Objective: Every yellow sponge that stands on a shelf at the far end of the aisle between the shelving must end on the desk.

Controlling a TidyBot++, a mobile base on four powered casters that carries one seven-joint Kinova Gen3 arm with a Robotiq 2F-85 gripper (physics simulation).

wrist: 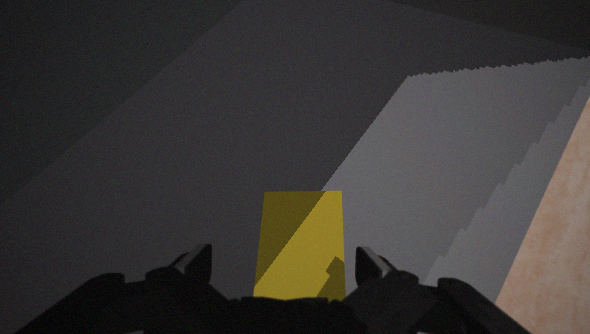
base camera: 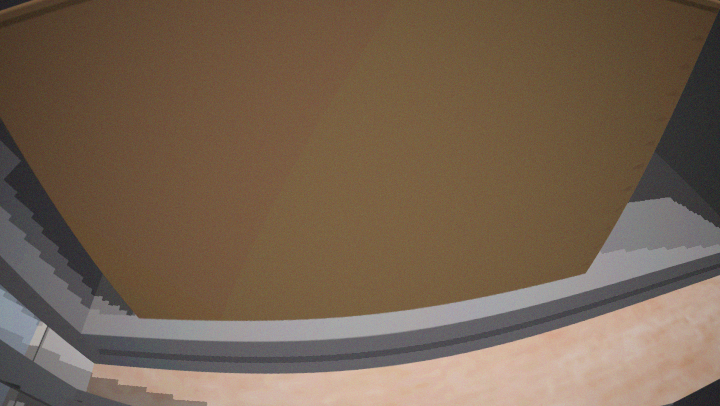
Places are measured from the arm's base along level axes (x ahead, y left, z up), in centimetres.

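Pixels of known places: gripper, fingertip midpoint: (wrist: pixel 284 261).
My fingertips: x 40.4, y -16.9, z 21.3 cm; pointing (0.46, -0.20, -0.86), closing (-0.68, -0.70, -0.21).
Observation:
For each thing: its top centre in the pictures, then the offset to it from my fingertips. "*": a spot on its surface instead. Level surfaces: height alone.
- yellow sponge, top centre: (wrist: pixel 299 257) dx +0.1, dy -0.8, dz -3.0 cm
- grey shelf board, surface height: dz -7.5 cm
- large brown box, surface spot: (base camera: pixel 352 151) * dx -13.4, dy +18.5, dz -37.3 cm
- pinkish floor, surface height: dz -60.9 cm
A yellow sponge (wrist: pixel 305 225) stands on a grey shelf board (wrist: pixel 425 165) in the wrist view, low in the middle. Its top face is partly in shadow, and its near end is hidden behind the gripper's body. My gripper (wrist: pixel 284 261) is open and holds nothing. In the wrist view its two dark fingertips stand on either side of the sponge, with a gap on each side; how far above the sponge they are I cannot tell. The sponge and the gripper do not show in the base view. The desk does not show in either view.
A large brown box (base camera: pixel 352 151) fills most of the base view, on a grey shelf (base camera: pixel 302 359) with its front edge below. The pinkish floor (base camera: pixel 630 342) (wrist: pixel 555 240) shows beyond the shelf edge. More grey shelving (base camera: pixel 45 297) stands at the left of the base view.

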